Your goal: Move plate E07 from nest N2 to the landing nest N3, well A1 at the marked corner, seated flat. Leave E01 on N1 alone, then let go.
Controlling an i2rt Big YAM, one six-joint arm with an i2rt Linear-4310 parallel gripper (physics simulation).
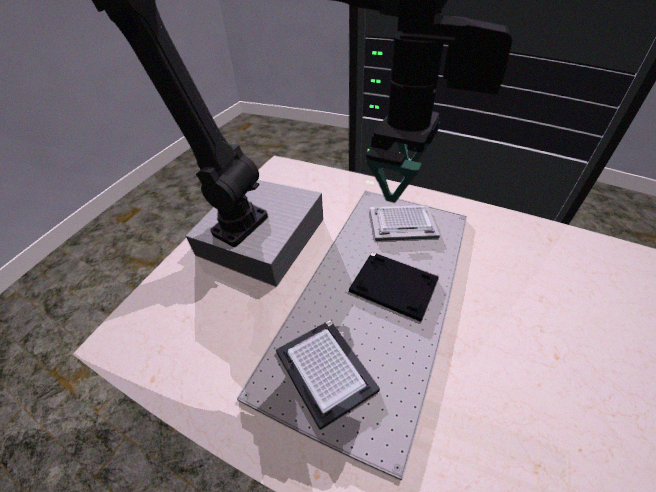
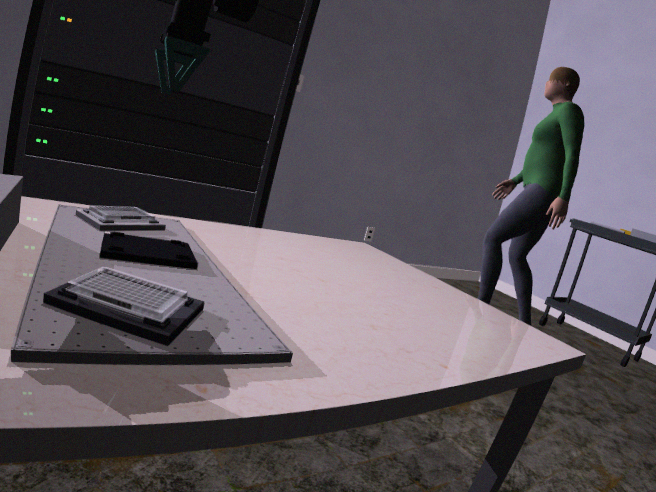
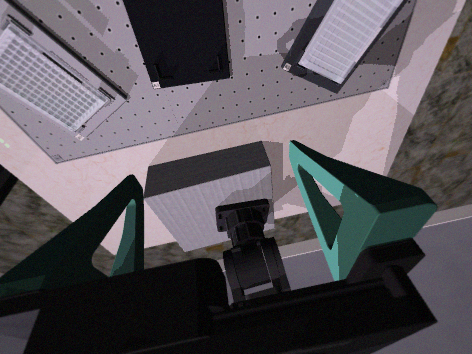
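Observation:
A clear-white well plate point(image 1: 404, 217) point(image 2: 120, 213) point(image 3: 50, 75) sits on a light grey nest point(image 1: 410, 233) at the far end of the perforated board. Another white well plate point(image 1: 325, 369) point(image 2: 127, 291) point(image 3: 352, 37) sits on a dark grey nest point(image 1: 347, 402) point(image 2: 185, 317) point(image 3: 310, 75) at the near end. I cannot read which plate is E07 or E01. A black nest point(image 1: 394, 285) point(image 2: 148, 249) point(image 3: 182, 40) between them holds no plate; a small white corner label point(image 1: 373, 254) point(image 3: 156, 85) marks it. My gripper point(image 1: 392, 197) point(image 2: 166, 91) point(image 3: 213, 164) is open and empty, high above the board's far end.
The perforated board point(image 1: 370, 365) point(image 2: 249, 338) point(image 3: 260, 95) lies on the pink table point(image 1: 529, 338) point(image 2: 370, 328). The arm's grey base block point(image 1: 296, 211) point(image 3: 200, 185) stands beside it. A dark rack stands behind. A person point(image 2: 551, 142) and a cart point(image 2: 598, 317) are beyond the table.

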